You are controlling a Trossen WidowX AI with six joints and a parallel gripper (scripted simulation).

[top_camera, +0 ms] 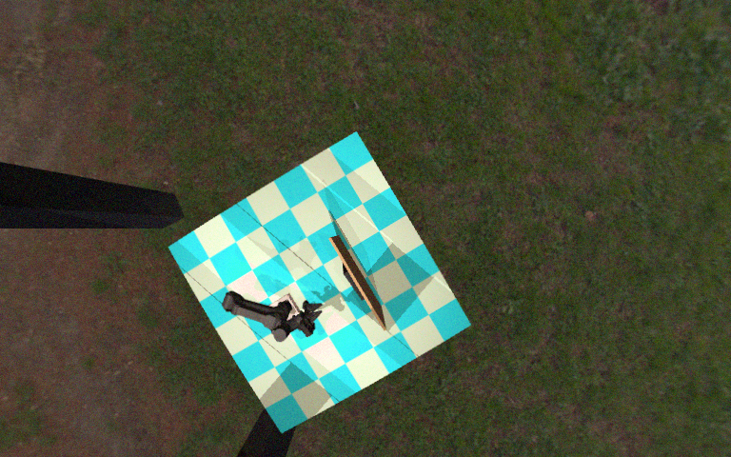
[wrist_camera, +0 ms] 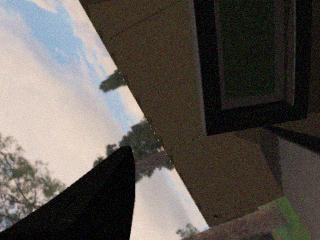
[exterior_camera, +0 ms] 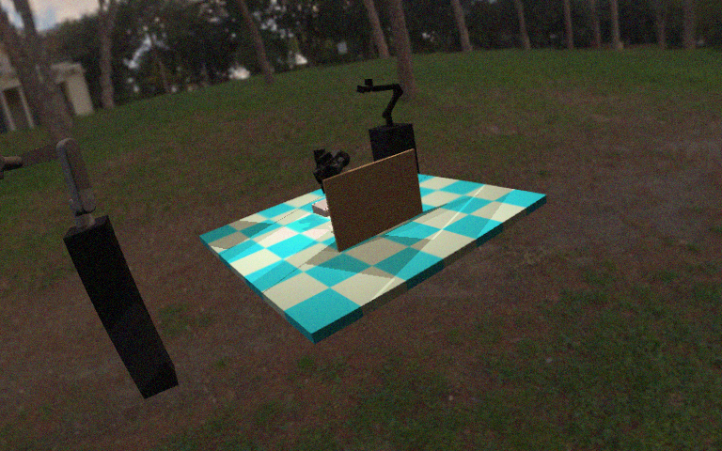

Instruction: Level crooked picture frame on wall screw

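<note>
My gripper tip is now 190 mm short of the picture frame, 40 mm to the right of it and 90 mm above it. The rest, counted from my gripper tip: wall panel 200 mm ahead, 40 mm to the left, 100 mm below.
</note>
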